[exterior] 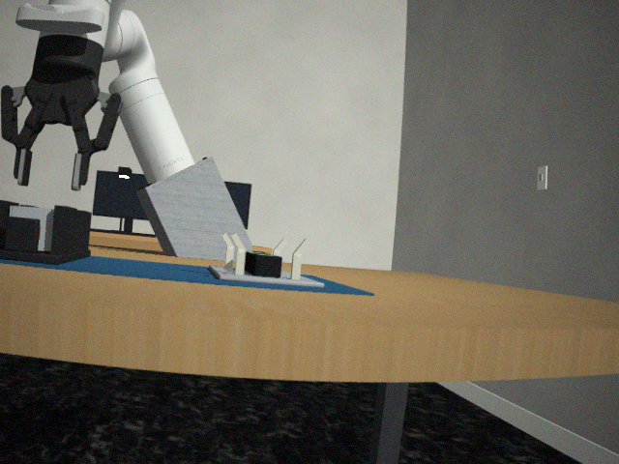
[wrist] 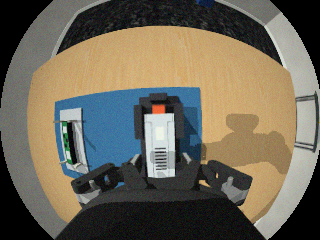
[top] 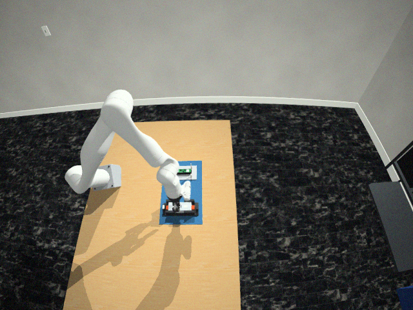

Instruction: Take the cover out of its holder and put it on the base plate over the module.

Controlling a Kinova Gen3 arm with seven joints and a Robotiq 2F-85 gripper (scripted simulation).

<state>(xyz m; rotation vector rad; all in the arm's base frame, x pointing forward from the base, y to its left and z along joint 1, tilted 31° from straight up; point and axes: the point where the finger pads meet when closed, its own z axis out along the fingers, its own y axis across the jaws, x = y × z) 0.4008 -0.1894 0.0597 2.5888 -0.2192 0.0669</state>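
My hand is 6 cm above the cover and 1 cm short of it.
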